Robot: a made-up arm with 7 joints. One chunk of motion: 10 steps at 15 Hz.
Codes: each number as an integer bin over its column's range. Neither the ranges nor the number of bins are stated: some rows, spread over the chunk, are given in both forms.
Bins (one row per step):
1: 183 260 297 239 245 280 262
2: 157 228 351 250 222 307 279
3: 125 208 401 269 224 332 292
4: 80 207 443 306 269 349 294
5: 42 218 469 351 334 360 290
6: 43 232 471 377 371 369 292
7: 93 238 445 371 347 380 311
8: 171 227 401 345 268 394 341
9: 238 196 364 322 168 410 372
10: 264 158 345 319 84 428 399
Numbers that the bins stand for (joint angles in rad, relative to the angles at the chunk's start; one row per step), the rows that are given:
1: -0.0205 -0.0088 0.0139 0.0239 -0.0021 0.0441 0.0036
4: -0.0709 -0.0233 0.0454 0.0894 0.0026 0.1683 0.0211
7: -0.0645 -0.0148 0.0458 0.1530 0.0179 0.2241 0.0304
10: 0.0192 -0.0367 0.0243 0.1021 -0.0336 0.3106 0.0786
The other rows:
2: -0.0332 -0.0175 0.0256 0.0346 -0.0066 0.0927 0.0129
3: -0.0488 -0.0230 0.0363 0.0532 -0.0062 0.1377 0.0200
5: -0.0895 -0.0203 0.0510 0.1334 0.0154 0.1881 0.0189
6: -0.0890 -0.0164 0.0514 0.1589 0.0226 0.2043 0.0200
8: -0.0263 -0.0178 0.0363 0.1276 0.0024 0.2494 0.0468
9: 0.0064 -0.0263 0.0284 0.1051 -0.0171 0.2782 0.0638

